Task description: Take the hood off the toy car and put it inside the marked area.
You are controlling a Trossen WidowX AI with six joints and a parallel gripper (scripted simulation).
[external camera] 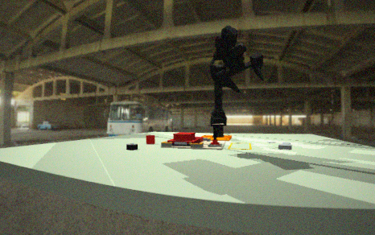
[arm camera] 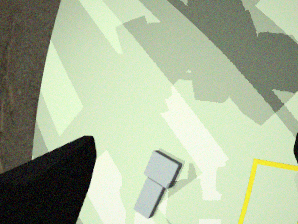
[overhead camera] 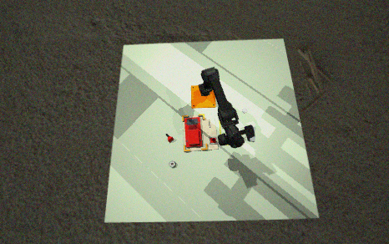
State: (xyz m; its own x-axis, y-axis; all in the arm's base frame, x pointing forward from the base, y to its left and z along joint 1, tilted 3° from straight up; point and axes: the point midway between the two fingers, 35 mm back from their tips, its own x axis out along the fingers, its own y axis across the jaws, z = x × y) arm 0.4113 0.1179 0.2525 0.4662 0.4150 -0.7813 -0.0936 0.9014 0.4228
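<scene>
Now: the hood 250 mm to the right of my gripper tip, 180 mm below it and 110 mm behind it. The rest, counted from my gripper tip: wheel (410 mm to the right, 210 mm below, 40 mm ahead).
</scene>
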